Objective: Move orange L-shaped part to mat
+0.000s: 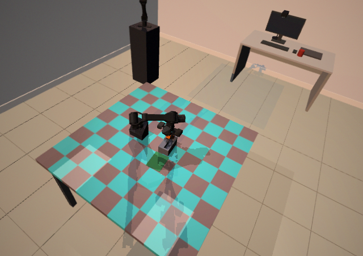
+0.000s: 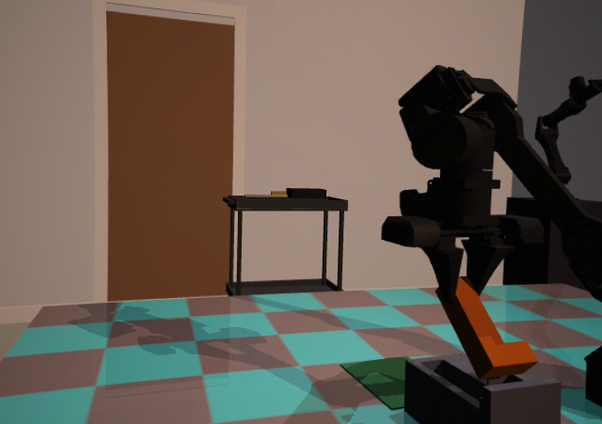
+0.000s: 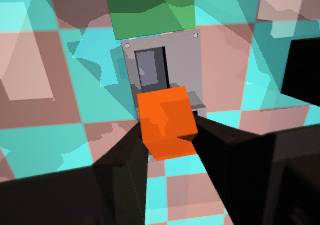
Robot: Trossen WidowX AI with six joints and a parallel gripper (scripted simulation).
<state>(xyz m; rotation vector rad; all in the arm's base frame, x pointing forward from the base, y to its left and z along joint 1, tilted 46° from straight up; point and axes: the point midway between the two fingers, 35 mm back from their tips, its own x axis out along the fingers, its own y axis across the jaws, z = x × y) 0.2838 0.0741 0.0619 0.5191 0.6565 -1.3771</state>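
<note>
My gripper tip is now 170 mm above the green mat and 140 mm to the left of it. From my gripper tip the other things lie so: orange L-shaped part: 30 mm to the left, 30 mm below, 20 mm behind.
</note>
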